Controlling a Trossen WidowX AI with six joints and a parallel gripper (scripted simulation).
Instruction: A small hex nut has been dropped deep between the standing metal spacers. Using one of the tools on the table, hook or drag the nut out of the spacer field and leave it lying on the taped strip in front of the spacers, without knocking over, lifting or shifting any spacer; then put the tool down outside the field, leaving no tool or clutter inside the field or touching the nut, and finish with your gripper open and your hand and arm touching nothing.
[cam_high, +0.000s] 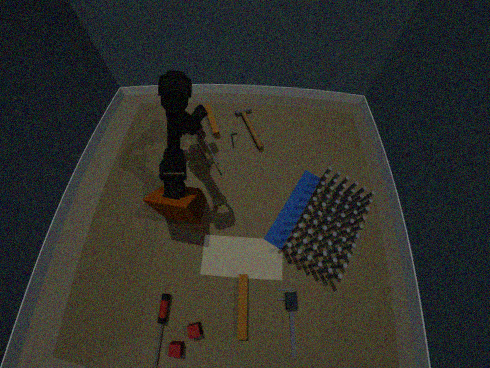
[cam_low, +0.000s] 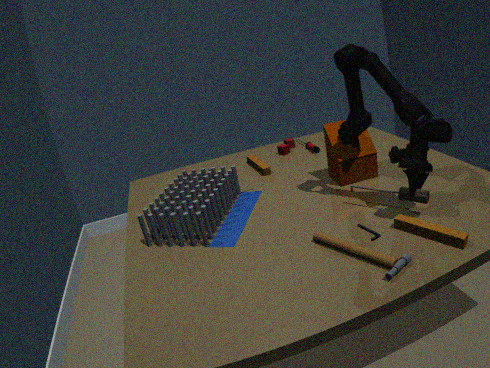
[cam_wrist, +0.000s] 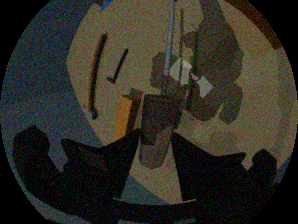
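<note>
Right now my gripper tip is 70 mm short of the hook tool and 80 mm to the left of it. Also, from my gripper tip: blue taped strip: 490 mm ahead, 280 mm to the right, 60 mm below; hex key: 160 mm ahead, 30 mm to the left, 60 mm below.
</note>
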